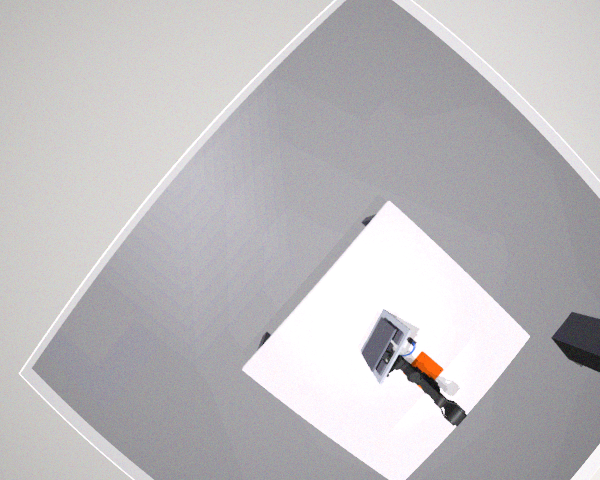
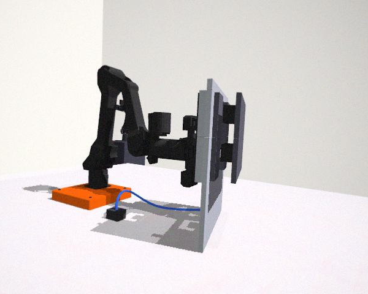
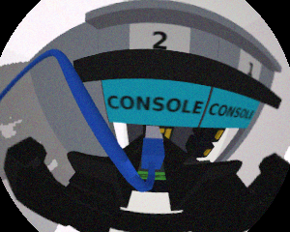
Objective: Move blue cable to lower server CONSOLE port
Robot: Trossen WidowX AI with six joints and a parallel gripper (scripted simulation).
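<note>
The blue plug lies right at my gripper tip. Also, from my gripper tip: small black block (22 cm behind, 17 cm below, 13 cm to the right).
</note>
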